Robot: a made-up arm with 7 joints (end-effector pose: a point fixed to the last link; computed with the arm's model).
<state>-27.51 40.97 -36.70 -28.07 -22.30 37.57 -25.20</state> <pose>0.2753 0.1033 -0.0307 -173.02 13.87 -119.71</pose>
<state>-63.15 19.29 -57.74 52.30 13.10 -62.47 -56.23</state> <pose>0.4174 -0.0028 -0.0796 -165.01 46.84 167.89</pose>
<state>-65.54 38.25 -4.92 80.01 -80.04 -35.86 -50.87</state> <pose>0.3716 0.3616 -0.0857 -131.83 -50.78 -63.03</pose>
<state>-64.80 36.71 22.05 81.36 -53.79 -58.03 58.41</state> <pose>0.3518 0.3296 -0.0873 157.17 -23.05 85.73</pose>
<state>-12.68 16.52 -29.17 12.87 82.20 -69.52 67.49</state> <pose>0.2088 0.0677 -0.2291 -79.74 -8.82 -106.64</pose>
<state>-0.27 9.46 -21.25 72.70 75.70 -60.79 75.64</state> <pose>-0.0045 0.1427 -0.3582 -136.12 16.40 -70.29</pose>
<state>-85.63 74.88 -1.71 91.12 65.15 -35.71 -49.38</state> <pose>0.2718 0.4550 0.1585 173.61 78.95 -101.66</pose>
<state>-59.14 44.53 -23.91 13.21 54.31 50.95 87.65</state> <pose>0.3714 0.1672 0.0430 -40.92 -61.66 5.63</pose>
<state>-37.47 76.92 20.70 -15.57 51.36 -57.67 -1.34</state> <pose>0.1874 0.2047 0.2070 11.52 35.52 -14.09</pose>
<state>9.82 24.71 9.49 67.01 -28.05 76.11 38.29</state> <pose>-0.0527 0.3108 -0.2636 3.06 40.70 -154.87</pose>
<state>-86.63 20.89 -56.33 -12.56 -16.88 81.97 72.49</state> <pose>0.2632 -0.0662 0.1096 -85.05 -1.63 -21.78</pose>
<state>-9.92 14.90 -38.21 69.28 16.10 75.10 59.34</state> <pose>0.0930 0.1700 -0.3337 11.78 28.74 102.94</pose>
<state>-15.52 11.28 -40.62 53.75 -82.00 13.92 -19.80</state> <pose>0.1592 0.1279 -0.3544 116.49 -5.66 -47.25</pose>
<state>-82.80 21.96 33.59 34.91 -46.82 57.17 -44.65</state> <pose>0.4263 0.2250 0.0659 -148.87 -59.72 -121.18</pose>
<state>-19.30 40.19 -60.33 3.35 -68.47 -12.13 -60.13</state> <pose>0.2515 0.1069 -0.2291 -173.53 -51.49 -134.33</pose>
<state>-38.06 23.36 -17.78 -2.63 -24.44 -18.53 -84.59</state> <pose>0.3654 0.1104 -0.0044 -130.52 16.32 -160.72</pose>
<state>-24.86 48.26 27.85 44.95 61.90 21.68 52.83</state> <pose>0.2147 0.3989 -0.0749 -53.61 1.19 51.29</pose>
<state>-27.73 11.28 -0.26 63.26 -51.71 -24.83 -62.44</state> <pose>0.2465 0.2281 -0.3228 -176.43 -41.56 -69.98</pose>
